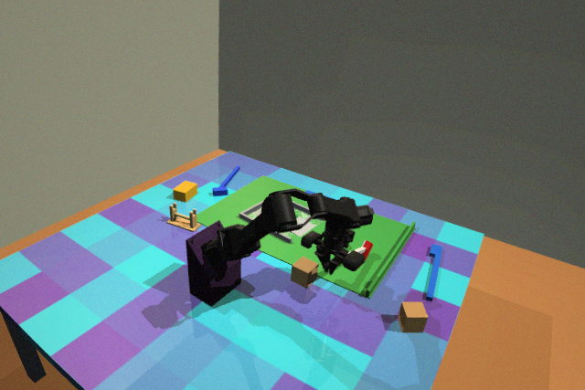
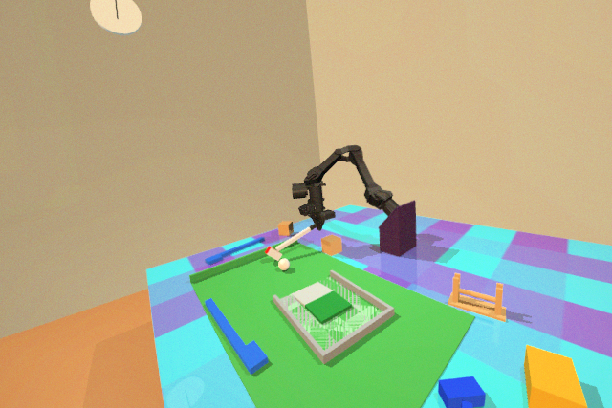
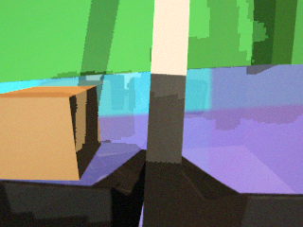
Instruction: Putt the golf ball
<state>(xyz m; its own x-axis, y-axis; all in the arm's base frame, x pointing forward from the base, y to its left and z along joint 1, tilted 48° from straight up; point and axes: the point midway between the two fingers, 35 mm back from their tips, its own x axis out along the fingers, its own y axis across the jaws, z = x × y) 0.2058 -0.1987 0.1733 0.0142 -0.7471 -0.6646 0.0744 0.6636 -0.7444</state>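
Now: gripper tip 12 cm short of the red putter. From my gripper tip the other things lie so: golf ball 23 cm ahead, 8 cm to the left, 5 cm below; then yellow block 76 cm to the left, 13 cm ahead, 5 cm below; then small wooden fence 60 cm to the left, 4 cm below, 2 cm behind.
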